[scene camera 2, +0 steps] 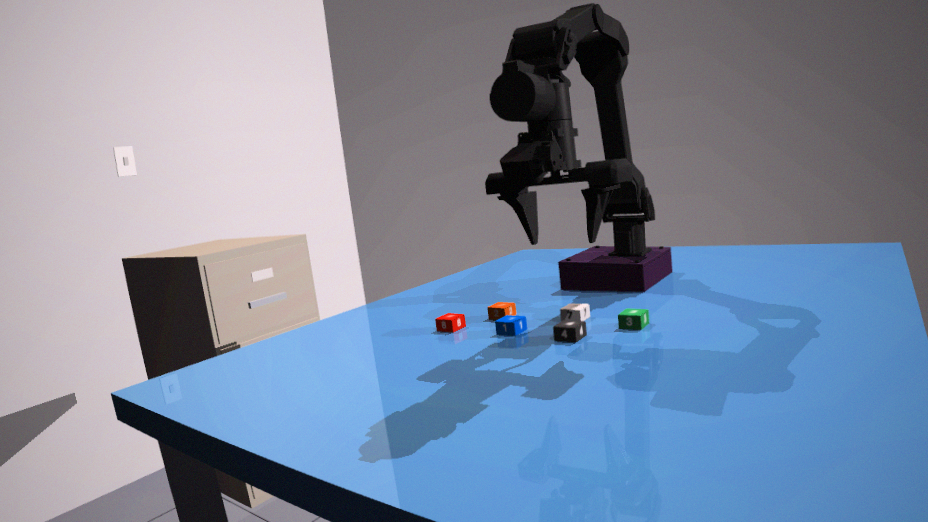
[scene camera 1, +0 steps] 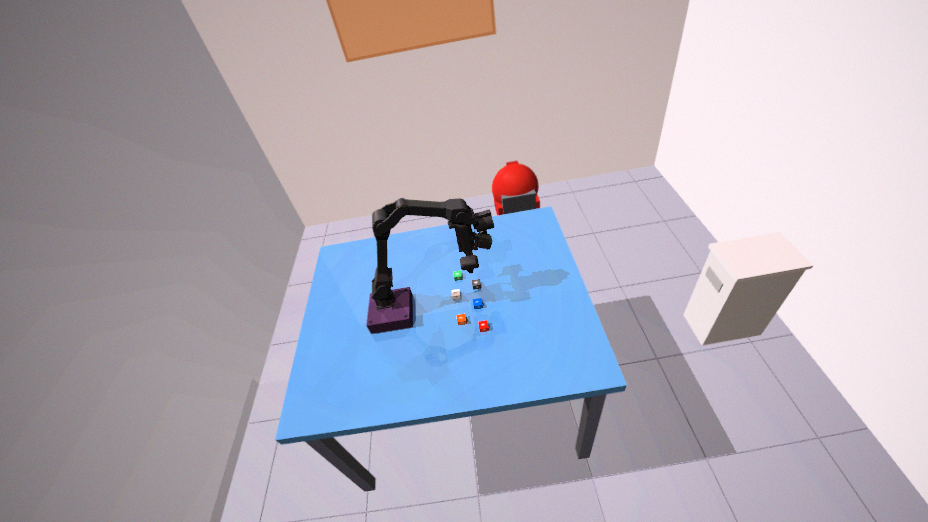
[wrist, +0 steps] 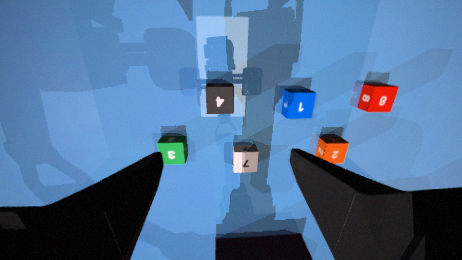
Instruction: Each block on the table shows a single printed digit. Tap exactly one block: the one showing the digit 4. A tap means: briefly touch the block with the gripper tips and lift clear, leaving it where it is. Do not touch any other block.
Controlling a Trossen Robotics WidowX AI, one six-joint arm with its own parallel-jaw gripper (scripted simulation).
Labels:
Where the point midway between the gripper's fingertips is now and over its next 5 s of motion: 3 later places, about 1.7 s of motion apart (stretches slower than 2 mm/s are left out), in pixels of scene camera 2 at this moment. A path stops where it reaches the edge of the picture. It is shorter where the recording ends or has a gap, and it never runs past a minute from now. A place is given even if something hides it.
My gripper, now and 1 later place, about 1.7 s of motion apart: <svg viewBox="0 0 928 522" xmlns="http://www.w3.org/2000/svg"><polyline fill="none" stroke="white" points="562,243 570,321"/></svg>

